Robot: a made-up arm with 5 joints.
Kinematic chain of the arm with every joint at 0, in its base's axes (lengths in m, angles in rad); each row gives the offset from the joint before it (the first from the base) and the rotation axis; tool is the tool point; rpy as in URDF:
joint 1: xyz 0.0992 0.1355 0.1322 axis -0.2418 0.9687 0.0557
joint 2: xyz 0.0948 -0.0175 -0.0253 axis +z
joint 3: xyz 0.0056 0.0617 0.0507 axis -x
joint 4: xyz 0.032 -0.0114 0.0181 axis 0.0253 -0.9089 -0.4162
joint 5: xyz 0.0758 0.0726 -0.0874 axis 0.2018 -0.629 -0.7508
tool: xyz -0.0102 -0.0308 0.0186 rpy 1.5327 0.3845 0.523
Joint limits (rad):
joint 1: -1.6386..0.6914
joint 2: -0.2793..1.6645
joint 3: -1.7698..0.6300
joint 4: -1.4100..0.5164
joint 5: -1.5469..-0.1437
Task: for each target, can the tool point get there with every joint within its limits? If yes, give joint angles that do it. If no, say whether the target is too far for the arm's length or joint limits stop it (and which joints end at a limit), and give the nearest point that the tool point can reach.
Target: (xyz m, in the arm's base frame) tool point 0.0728 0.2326 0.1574
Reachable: yes | joints -1.0750 1.0057 -0.9707 -0.7312 -0.3983
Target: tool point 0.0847 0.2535 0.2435
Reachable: yes | joints -1.1824 1.0056 -1.1371 0.1320 -0.2703
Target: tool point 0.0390 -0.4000 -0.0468
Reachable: no: too far | nearest point 0.0830 0.0579 0.0566 | short by 0.471 m
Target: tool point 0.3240 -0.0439 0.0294
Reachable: no: joint limits stop it (at a limit: joint 2, joint 3, joint 4) | nearest point 0.3493 0.1233 0.0046 | short by 0.171 m
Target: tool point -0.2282 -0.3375 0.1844
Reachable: no: too far | nearest point -0.0005 0.0534 0.1489 | short by 0.454 m
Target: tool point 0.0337 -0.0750 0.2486
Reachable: no: joint limits stop it (at a limit: joint 2, joint 3, joint 4, joint 5) | nearest point 0.0366 0.0587 0.2168 | short by 0.137 m
